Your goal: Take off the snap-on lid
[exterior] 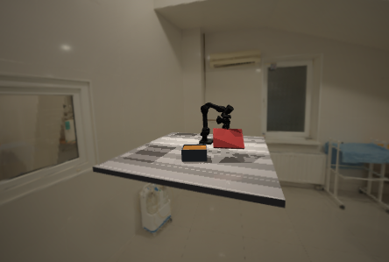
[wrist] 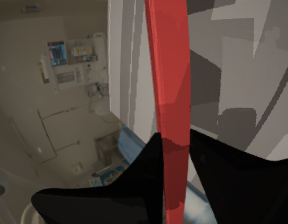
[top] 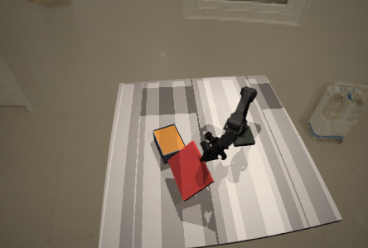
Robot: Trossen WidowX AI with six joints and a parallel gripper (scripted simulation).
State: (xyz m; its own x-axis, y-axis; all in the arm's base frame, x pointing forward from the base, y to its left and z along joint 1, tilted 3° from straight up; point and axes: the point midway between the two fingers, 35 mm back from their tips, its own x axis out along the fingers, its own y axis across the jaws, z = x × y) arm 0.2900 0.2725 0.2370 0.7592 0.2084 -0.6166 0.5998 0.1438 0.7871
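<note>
Now: gripper tip 60 mm short of the lid, 10 mm to the right of it and 50 mm above it. From my gripper tip the other things lie so: storage box: 140 mm ahead, 260 mm to the right, 170 mm below.
</note>
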